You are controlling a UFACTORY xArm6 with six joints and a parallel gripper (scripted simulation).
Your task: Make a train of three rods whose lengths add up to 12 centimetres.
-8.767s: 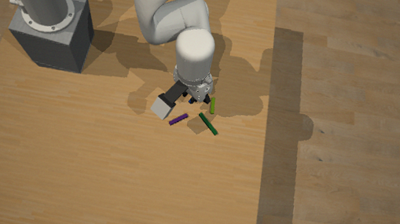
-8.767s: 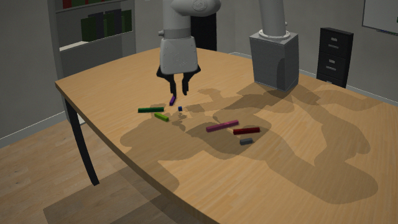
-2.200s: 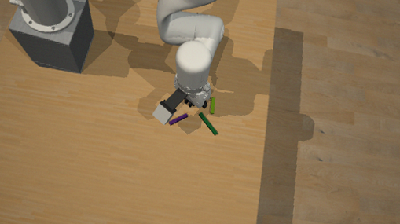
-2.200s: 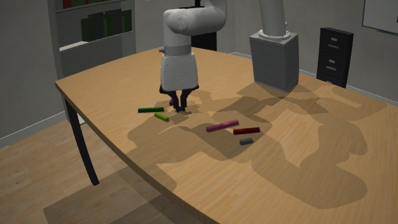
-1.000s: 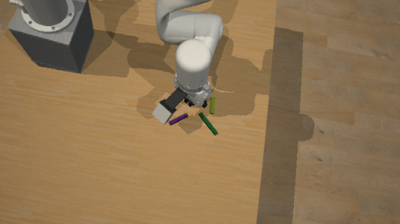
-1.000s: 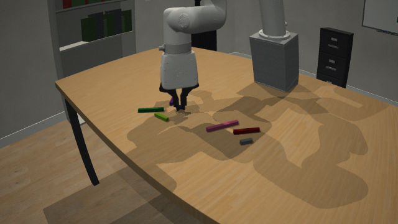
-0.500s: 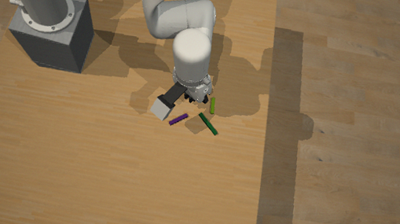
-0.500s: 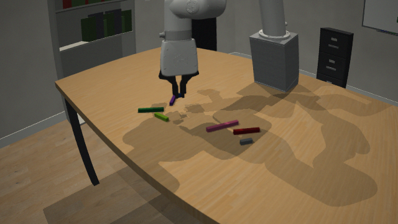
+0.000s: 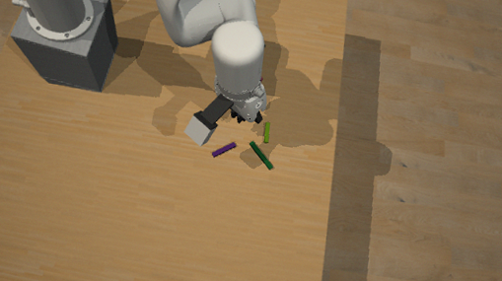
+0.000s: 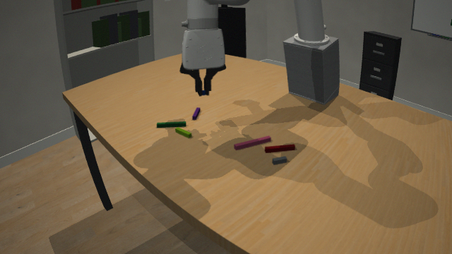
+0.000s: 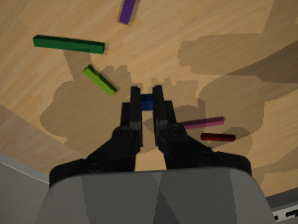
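The pink rod is 150 mm to the left of my hand and 100 mm below it. The rest, counted from my hand: purple rod (30 mm behind, 60 mm to the right, 100 mm below); then blue rod (20 mm below); then lime rod (70 mm ahead, 100 mm below).
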